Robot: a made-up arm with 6 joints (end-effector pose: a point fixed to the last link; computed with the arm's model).
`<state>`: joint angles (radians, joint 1 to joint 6).
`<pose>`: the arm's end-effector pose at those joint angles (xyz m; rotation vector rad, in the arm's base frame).
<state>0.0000 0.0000 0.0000 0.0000 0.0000 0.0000</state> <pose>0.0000 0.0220 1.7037 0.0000 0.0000 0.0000</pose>
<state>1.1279 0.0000 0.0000 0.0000 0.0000 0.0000</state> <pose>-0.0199 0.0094 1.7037 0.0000 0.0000 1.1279</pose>
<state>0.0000 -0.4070 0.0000 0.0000 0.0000 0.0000</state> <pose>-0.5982 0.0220 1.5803 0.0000 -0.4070 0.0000</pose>
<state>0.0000 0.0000 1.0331 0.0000 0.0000 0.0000</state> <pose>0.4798 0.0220 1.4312 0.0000 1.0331 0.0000</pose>
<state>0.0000 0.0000 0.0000 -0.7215 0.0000 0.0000</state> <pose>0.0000 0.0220 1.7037 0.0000 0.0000 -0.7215</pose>
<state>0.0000 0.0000 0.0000 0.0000 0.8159 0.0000</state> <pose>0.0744 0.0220 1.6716 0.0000 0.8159 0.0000</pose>
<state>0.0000 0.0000 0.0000 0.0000 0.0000 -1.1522</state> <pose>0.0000 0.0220 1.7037 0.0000 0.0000 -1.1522</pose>
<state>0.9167 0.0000 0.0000 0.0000 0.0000 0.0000</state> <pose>-0.0175 0.0134 1.7037 0.0000 0.0000 0.9167</pose>
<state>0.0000 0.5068 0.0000 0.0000 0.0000 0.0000</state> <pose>0.7335 0.0220 1.5138 0.0000 0.5068 0.0000</pose>
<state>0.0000 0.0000 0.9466 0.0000 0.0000 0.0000</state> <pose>0.4533 0.0220 1.4716 0.0000 0.9466 0.0000</pose>
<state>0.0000 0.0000 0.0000 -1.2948 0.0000 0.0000</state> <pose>0.0000 0.0220 1.7037 0.0000 0.0000 -1.2948</pose>
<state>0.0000 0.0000 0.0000 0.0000 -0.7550 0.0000</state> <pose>-0.0700 0.0220 1.6760 0.0000 -0.7550 0.0000</pose>
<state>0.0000 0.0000 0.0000 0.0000 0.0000 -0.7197</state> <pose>0.0000 0.0220 1.7037 0.0000 0.0000 -0.7197</pose>
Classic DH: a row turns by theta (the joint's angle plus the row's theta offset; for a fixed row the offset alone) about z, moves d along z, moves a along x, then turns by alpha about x. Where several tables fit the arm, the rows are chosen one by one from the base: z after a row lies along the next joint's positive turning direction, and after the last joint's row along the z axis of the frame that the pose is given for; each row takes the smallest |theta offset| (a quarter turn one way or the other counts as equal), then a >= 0, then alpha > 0; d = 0 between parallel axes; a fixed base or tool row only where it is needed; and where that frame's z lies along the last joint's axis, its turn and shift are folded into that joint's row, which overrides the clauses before.
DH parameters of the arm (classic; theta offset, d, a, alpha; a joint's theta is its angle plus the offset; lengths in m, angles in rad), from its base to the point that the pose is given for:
joint 1: 0 0.1926 0 -1.5708
joint 2: -1.5708 0 0.9525 0
joint 3: 1.5708 0.022 0 1.5708
joint 4: 0 0.4565 0 -1.5708
joint 5: 0 0 0 1.5708
joint 6: 0 0.1021 0 0

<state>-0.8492 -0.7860 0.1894 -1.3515 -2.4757 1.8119</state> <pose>-0.5296 0.7284 1.1692 -2.4598 0.8547 -0.8821</pose>
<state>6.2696 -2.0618 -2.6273 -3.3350 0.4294 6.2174</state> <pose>-0.2894 0.0341 -0.2276 1.6264 0.2868 2.4722</pose>
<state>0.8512 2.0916 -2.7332 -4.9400 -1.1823 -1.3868</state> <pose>0.3907 0.3395 0.1026 1.4468 -0.2775 1.0377</pose>
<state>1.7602 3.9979 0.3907 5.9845 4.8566 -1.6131</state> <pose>0.1630 -1.1249 -0.6730 -2.9179 -0.4436 0.4518</pose>
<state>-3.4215 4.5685 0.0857 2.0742 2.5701 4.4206</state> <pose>1.2406 -0.4298 0.0079 0.8478 -1.5877 -0.3793</pose>
